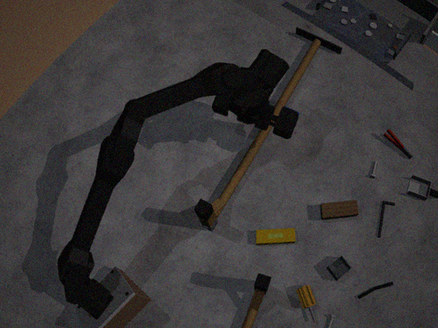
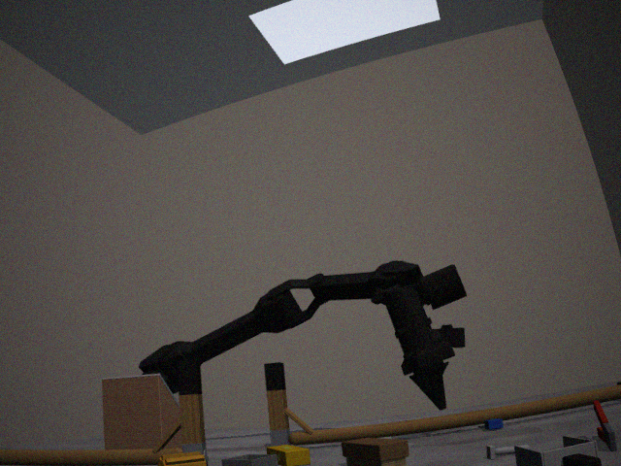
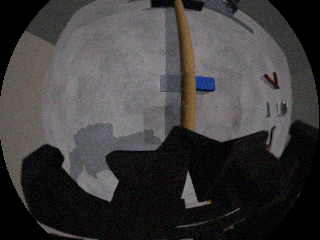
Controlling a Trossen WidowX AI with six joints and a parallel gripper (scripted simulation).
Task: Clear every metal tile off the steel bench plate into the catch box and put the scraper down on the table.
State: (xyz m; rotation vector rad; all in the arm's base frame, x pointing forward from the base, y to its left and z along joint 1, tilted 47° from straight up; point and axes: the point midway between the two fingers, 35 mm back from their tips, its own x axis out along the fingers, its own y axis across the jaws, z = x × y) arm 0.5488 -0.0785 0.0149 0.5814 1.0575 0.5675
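Right now my gripper tip is 2 cm short of the long scraper, 2 cm to the left of it and 2 cm below it. The rest, counted from my gripper tip: grey box: 20 cm behind, 34 cm to the right, 3 cm below; then yellow block: 22 cm behind, 18 cm to the right, 2 cm below; then hex key: 2 cm behind, 38 cm to the right, 4 cm below.
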